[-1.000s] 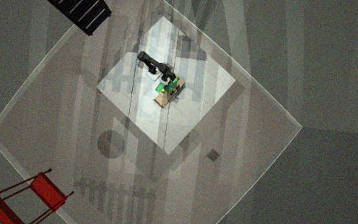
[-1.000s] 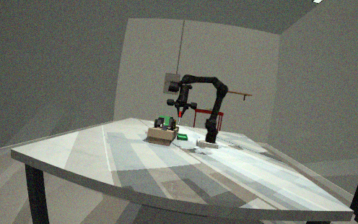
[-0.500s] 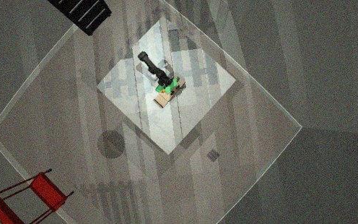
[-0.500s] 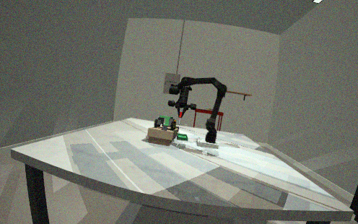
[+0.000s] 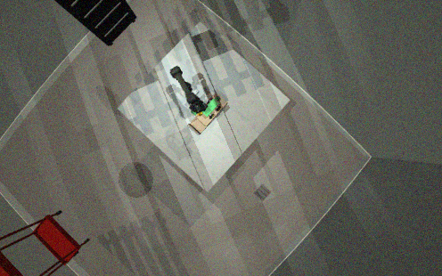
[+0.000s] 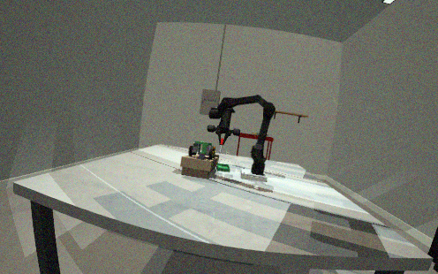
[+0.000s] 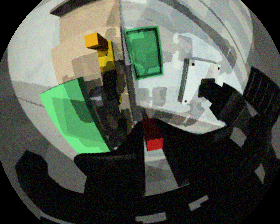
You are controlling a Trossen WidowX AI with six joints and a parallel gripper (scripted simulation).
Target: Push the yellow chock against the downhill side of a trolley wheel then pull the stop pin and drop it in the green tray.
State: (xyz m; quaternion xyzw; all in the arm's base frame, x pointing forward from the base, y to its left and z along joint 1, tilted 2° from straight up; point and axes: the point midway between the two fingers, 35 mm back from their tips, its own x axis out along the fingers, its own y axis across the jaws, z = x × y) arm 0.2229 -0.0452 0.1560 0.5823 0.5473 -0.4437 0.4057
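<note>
The green tray is 16 cm below my gripper tip, 7 cm to the right of it and 3 cm behind it. From my gripper tip the other things lie so: green trolley (10 cm ahead, 4 cm below, 2 cm to the left); then red-headed stop pin (right at my gripper tip); then yellow chock (7 cm to the right, 7 cm below, 4 cm ahead).
</note>
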